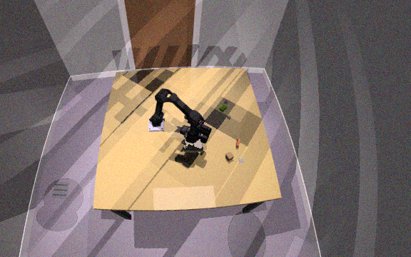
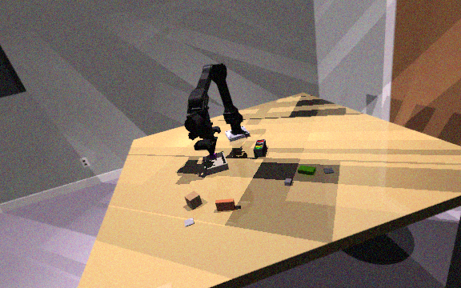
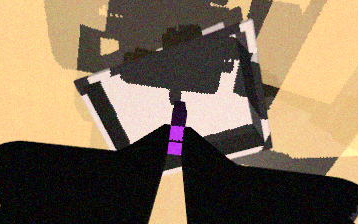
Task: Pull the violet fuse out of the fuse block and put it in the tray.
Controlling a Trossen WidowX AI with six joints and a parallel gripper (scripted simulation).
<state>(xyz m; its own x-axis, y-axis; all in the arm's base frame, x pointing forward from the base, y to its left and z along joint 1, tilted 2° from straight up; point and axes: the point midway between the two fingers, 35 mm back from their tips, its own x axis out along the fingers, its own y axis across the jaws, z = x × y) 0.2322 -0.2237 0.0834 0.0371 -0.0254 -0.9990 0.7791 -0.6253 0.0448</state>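
My gripper tip is now 10 mm above the violet fuse. From my gripper tip the other things lie so: white tray 50 mm below.
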